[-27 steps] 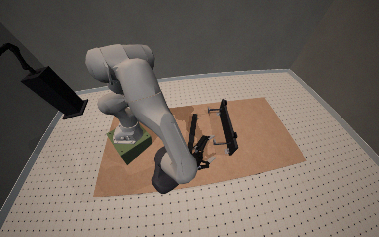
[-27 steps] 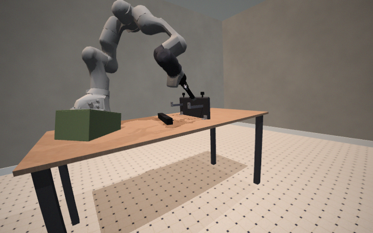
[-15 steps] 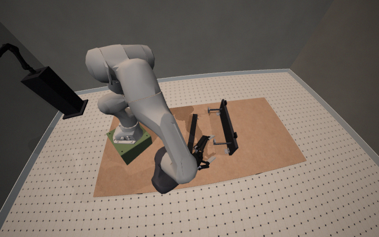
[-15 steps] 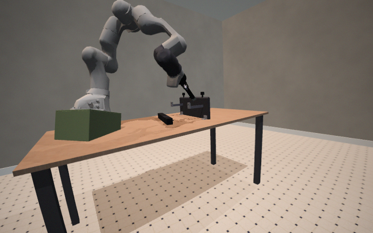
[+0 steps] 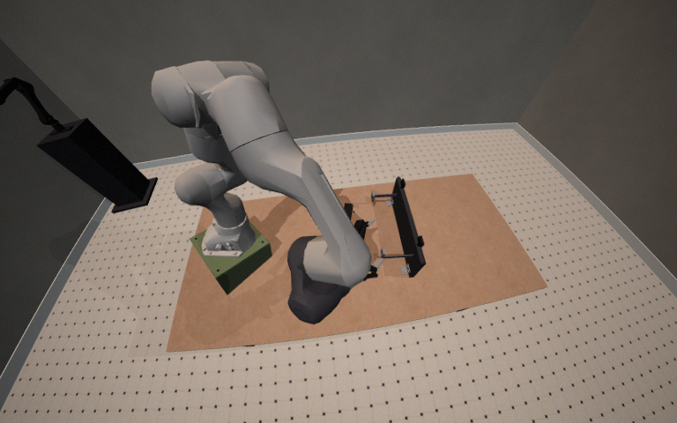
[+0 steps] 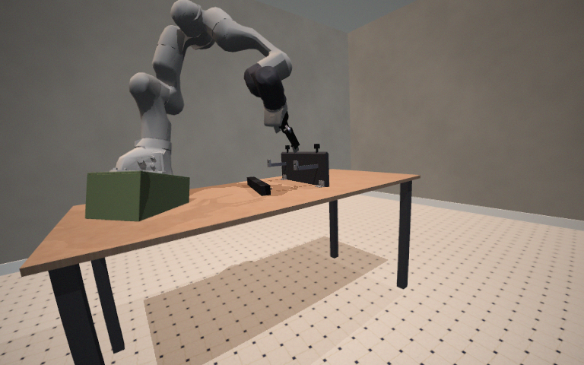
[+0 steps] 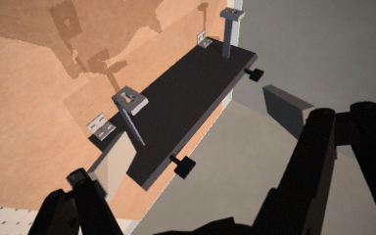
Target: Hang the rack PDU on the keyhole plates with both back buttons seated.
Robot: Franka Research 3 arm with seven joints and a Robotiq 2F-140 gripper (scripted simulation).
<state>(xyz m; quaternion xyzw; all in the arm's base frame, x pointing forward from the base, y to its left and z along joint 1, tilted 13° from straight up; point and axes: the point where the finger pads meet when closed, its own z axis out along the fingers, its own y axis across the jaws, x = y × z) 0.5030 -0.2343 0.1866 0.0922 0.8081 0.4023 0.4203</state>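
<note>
Now: the rack PDU 60 mm behind my hand, 160 mm to the left of it and 220 mm below it. Round my hand: black upright panel (210 mm ahead, 120 mm to the left, 160 mm below).
</note>
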